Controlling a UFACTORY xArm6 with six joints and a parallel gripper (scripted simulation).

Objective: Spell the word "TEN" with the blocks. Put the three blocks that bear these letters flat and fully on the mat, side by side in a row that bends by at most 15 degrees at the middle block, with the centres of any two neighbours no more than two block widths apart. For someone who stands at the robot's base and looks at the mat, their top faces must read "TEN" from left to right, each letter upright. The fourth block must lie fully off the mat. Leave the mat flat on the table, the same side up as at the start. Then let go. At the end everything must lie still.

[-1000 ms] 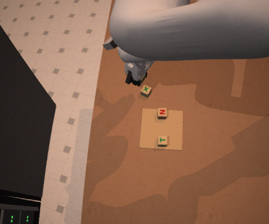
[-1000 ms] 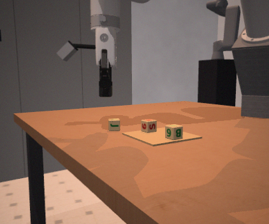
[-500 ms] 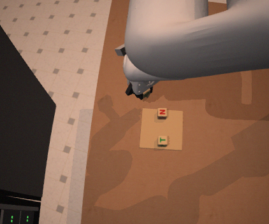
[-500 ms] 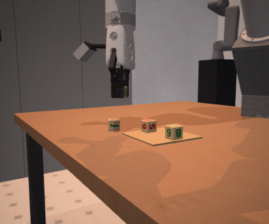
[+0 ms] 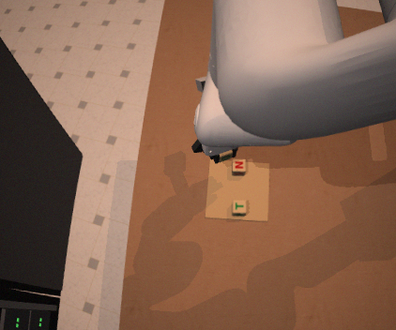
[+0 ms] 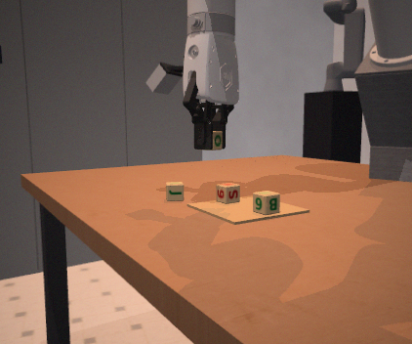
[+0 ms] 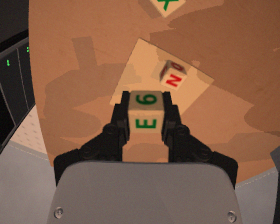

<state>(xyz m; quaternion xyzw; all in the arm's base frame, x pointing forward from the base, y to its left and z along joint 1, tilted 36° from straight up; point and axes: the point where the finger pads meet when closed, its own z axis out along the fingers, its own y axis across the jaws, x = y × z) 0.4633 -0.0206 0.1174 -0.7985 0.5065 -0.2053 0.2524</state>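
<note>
The tan mat is 4 cm behind my hand, 4 cm to the left of it and 11 cm below it. Round my hand: X block 3 cm ahead, 9 cm to the right, 10 cm below; then E block 1 cm below; then T block 5 cm behind, 9 cm to the left, 10 cm below.
</note>
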